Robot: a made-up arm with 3 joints. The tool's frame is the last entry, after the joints.
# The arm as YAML. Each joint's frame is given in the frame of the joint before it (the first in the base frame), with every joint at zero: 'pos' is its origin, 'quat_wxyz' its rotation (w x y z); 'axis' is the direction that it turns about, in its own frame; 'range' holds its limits. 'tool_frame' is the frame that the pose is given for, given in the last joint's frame.
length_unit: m
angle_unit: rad
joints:
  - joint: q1
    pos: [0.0, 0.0, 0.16]
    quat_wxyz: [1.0, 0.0, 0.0, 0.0]
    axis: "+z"
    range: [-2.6, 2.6]
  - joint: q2
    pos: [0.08, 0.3, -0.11]
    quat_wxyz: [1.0, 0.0, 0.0, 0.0]
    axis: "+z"
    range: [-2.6, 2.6]
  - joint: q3
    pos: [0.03, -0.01, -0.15]
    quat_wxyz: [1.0, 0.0, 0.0, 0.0]
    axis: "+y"
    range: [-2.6, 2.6]
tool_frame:
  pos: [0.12, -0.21, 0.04]
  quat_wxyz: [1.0, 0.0, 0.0, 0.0]
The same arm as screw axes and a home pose.
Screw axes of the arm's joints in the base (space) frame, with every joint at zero. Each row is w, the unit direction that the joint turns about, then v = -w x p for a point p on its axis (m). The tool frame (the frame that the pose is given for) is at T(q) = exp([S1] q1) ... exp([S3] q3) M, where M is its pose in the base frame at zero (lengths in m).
S1 = (0, 0, 1, 0, 0, 0)
S2 = (0, 0, 1, 0.3, -0.08, 0)
S3 = (0, 1, 0, 0.1, 0, 0.11)
M: xyz 0.23 0.08 -0.06 (m) quaternion w x y z 1 0 0 0
Joint limits (deg, base to tool): -148.97..148.97 -148.97..148.97 -148.97..148.97

